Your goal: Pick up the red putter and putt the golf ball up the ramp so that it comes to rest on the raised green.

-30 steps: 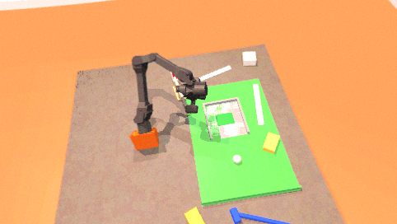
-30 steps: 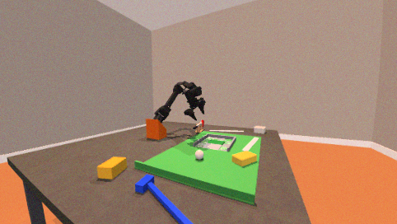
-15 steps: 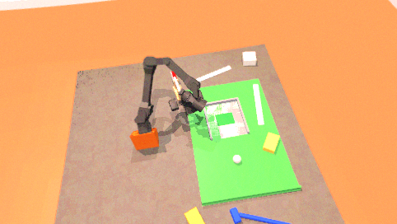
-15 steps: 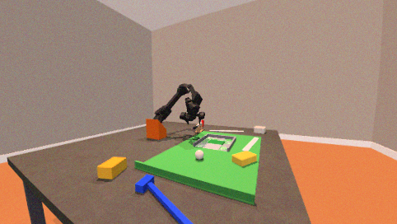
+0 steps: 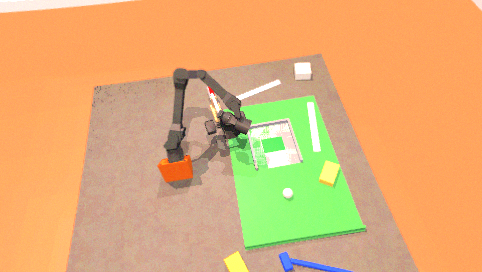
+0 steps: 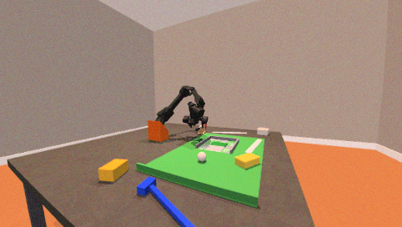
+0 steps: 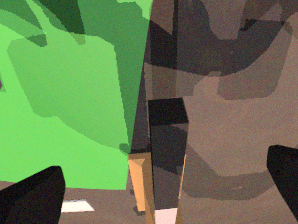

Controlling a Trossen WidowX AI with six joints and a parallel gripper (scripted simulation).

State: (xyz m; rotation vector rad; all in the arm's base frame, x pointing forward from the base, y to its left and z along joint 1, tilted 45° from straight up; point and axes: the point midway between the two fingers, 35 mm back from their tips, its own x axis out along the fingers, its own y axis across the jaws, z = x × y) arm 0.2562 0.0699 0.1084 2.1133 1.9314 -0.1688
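Right now my gripper tip is 1 cm past the red putter, 13 cm to the right of it and 2 cm above it. From my gripper tip the other things lie so: white golf ball (17 cm ahead, 40 cm to the right, 5 cm below); yellow block (13 cm behind, 63 cm to the right, 5 cm below); white cube (51 cm ahead, 26 cm to the left, 5 cm below).
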